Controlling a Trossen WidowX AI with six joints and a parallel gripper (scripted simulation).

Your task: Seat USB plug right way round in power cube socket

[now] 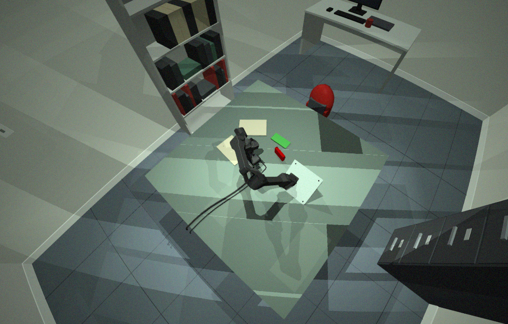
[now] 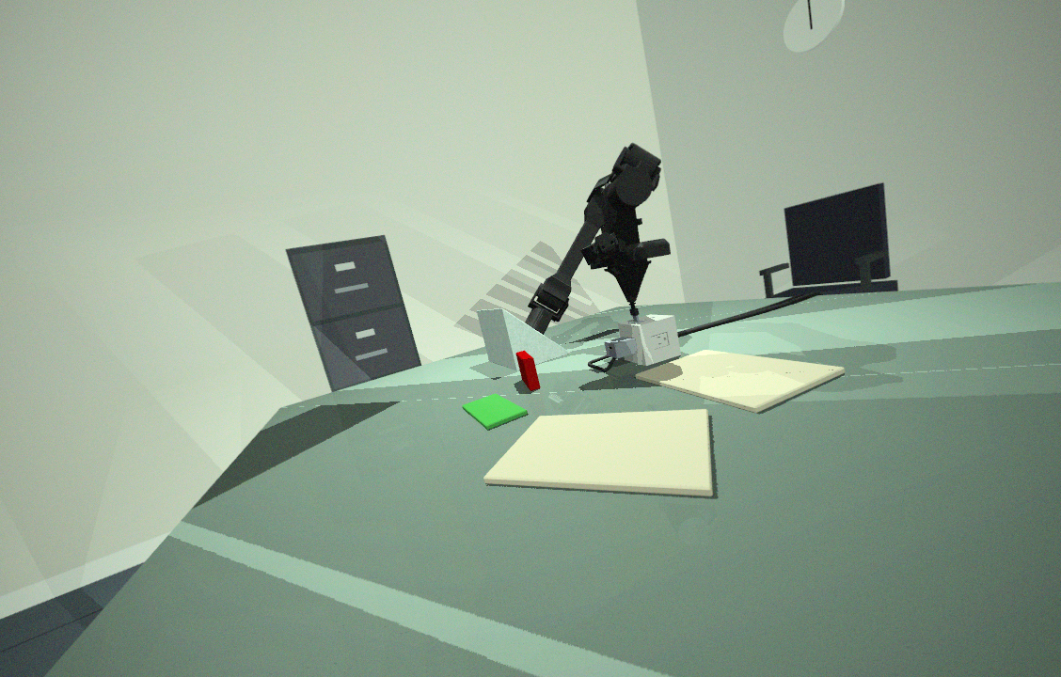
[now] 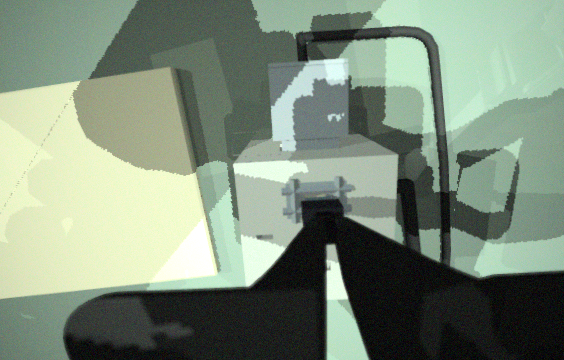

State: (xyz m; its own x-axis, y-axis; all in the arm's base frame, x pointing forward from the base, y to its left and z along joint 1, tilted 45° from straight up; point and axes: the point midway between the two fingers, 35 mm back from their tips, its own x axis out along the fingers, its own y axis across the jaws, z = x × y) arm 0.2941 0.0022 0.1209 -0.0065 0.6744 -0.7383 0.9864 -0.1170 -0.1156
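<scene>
Right now the dark USB plug is 20 mm below my gripper tip. The rest, counted from my gripper tip: green tile (30 mm behind, 300 mm to the right, 110 mm below); then red block (100 mm behind, 200 mm to the right, 90 mm below); then grey-framed USB socket (50 mm below).
</scene>
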